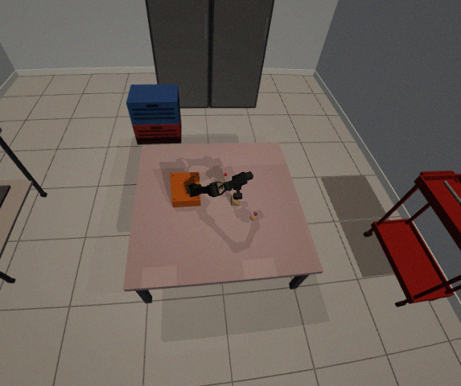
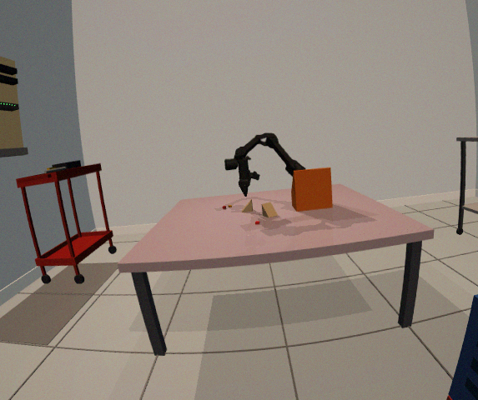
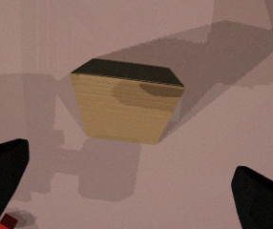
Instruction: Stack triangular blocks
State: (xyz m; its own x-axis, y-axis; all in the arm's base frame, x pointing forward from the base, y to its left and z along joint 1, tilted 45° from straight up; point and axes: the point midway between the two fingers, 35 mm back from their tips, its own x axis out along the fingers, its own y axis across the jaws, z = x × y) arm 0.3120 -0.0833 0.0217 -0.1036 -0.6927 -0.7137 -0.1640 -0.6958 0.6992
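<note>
The tan triangular block lies 10 mm behind my gripper tip and 80 mm below it. Round my gripper tip: orange cube: 90 mm ahead, 170 mm to the right, 90 mm below.
</note>
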